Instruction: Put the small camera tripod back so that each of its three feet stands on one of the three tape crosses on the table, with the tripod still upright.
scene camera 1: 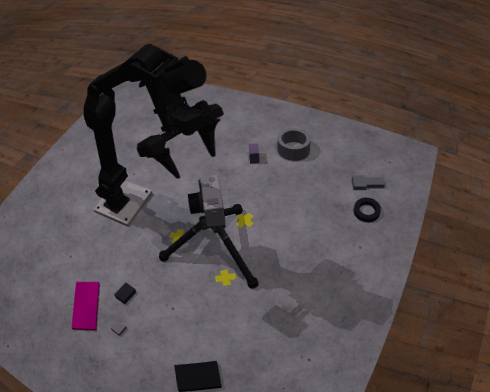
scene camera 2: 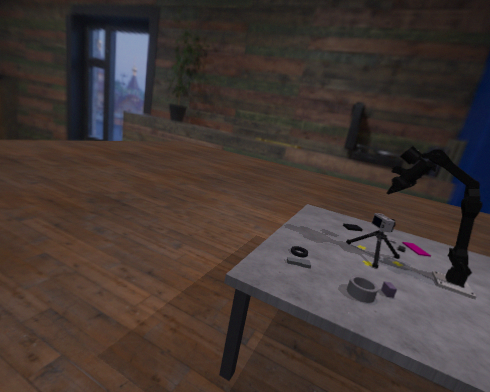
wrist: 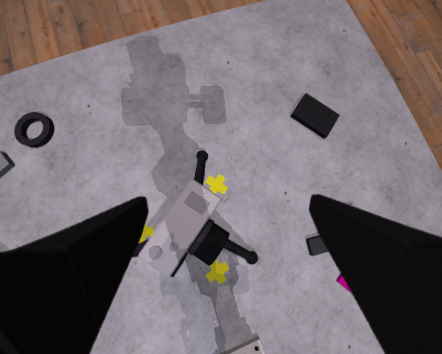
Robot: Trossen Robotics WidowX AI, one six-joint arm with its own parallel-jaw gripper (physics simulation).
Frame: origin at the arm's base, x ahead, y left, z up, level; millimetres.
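Seen in the pictures: gripper, fingertip midpoint: (scene camera 1: 196, 167) (scene camera 2: 390, 192) (wrist: 229, 203); arm's base, link origin: (scene camera 1: 116, 202) (scene camera 2: 454, 282).
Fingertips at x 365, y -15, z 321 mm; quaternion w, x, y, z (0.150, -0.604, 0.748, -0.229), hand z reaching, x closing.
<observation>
Pixels of each thing's top centre, then the offset from my fingertips to it. "pt": a spot on its surface instead.
- top, surface spot: (wrist: 175, 227) pt dz -117, dx -11, dy +52 mm
- front yellow cross, top centre: (wrist: 216, 184) (scene camera 1: 225, 277) (scene camera 2: 361, 247) dz -333, dx +49, dy -18 mm
- left cross, top centre: (wrist: 217, 271) (scene camera 1: 178, 236) dz -333, dx -132, dy +23 mm
- third foot, surface spot: (scene camera 1: 237, 209) pt dz -304, dx -35, dy +164 mm
- right cross, top centre: (scene camera 1: 244, 220) dz -333, dx -13, dy +164 mm
- purple block, top centre: (scene camera 1: 253, 148) (scene camera 2: 390, 285) dz -294, dx -122, dy +381 mm
- grey ring, top centre: (scene camera 1: 294, 138) (scene camera 2: 364, 283) dz -286, dx -37, dy +475 mm
- grey flat piece, top centre: (scene camera 1: 368, 180) (scene camera 2: 299, 260) dz -319, dx +228, dy +460 mm
- black ring, top centre: (scene camera 1: 367, 208) (wrist: 31, 128) (scene camera 2: 299, 250) dz -319, dx +267, dy +360 mm
- magenta plate, top centre: (scene camera 1: 85, 304) (scene camera 2: 416, 248) dz -326, dx -204, dy -308 mm
- black block, top centre: (scene camera 1: 124, 291) (wrist: 321, 245) dz -319, dx -134, dy -208 mm
- small grey piece, top centre: (scene camera 1: 118, 326) dz -322, dx -82, dy -302 mm
- black slab, top centre: (scene camera 1: 197, 375) (wrist: 316, 114) (scene camera 2: 353, 226) dz -319, dx +159, dy -295 mm
The small tripod with a grey camera on top (scene camera 1: 212, 202) (scene camera 2: 383, 223) (wrist: 175, 227) stands upright on the table. Its three feet are beside the tape, off the crosses: one foot (scene camera 1: 252, 283) (scene camera 2: 348, 242) (wrist: 202, 156) is right of the front yellow cross (scene camera 1: 225, 277) (scene camera 2: 361, 247) (wrist: 216, 184) in scene view 1. Another foot (scene camera 1: 163, 256) (wrist: 251, 257) is front-left of the left cross (scene camera 1: 176, 235) (wrist: 217, 272). The third foot (scene camera 1: 237, 209) is just behind the right cross (scene camera 1: 245, 220). My gripper (scene camera 1: 196, 166) (wrist: 229, 203) is wide open and empty, above and behind the camera in scene view 1.
A purple block (scene camera 1: 254, 153) and grey ring (scene camera 1: 294, 151) are at the back. A grey flat piece (scene camera 1: 367, 182) and black ring (scene camera 1: 367, 209) lie right. A magenta plate (scene camera 1: 86, 306), black block (scene camera 1: 125, 293), small grey piece (scene camera 1: 119, 329) and black slab (scene camera 1: 198, 376) lie in front.
</observation>
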